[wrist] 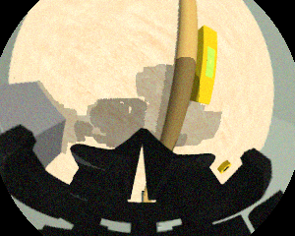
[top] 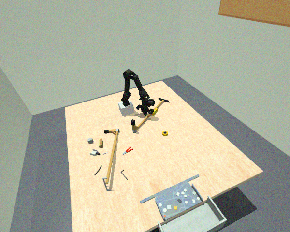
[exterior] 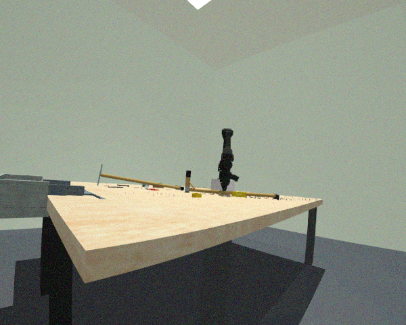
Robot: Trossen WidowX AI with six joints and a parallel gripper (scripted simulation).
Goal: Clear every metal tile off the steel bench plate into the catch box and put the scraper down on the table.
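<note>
The long scraper lies 5 cm to the left of my gripper tip, 5 cm above it and 2 cm ahead of it. Round my gripper tip: yellow spirit level: 11 cm to the left, 2 cm ahead, 1 cm above; yellow tape roll: 33 cm ahead; wooden block: 54 cm to the right, 9 cm ahead, 1 cm above.
</note>
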